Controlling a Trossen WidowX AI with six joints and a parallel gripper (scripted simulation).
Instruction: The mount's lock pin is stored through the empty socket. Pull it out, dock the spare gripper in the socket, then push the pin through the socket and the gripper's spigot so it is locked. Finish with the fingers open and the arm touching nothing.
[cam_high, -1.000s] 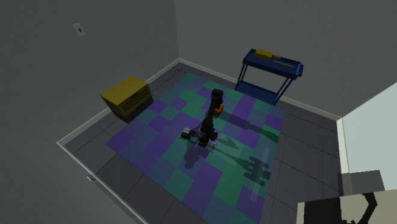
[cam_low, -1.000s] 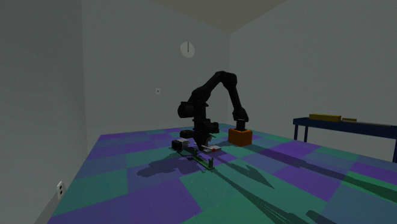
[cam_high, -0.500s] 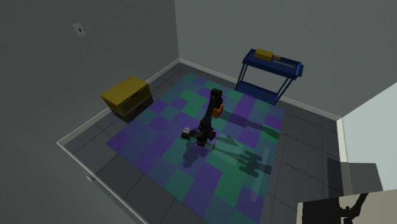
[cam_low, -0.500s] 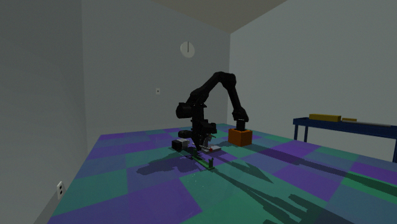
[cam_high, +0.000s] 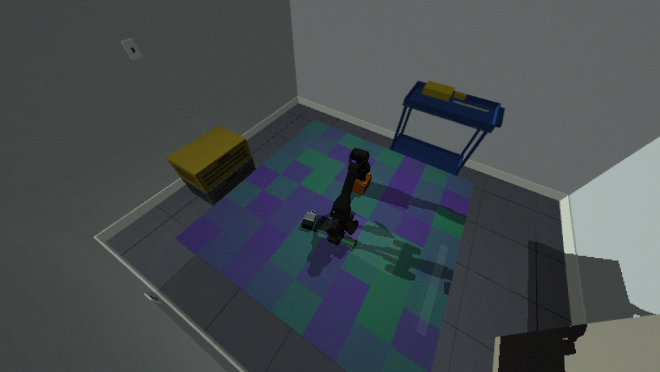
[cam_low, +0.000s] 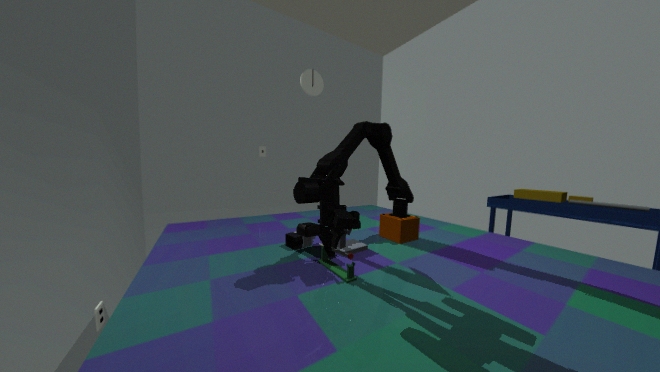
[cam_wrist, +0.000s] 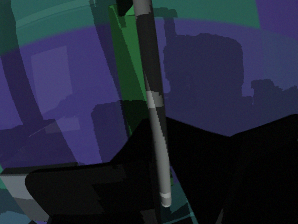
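Right now my gripper tip is 20 mm to the right of the green cradle and 10 mm above it. Also, from my gripper tip: grey mount (130 mm behind, 60 mm to the right, 20 mm above); then spare gripper (40 mm behind, 200 mm to the right, 10 mm below).
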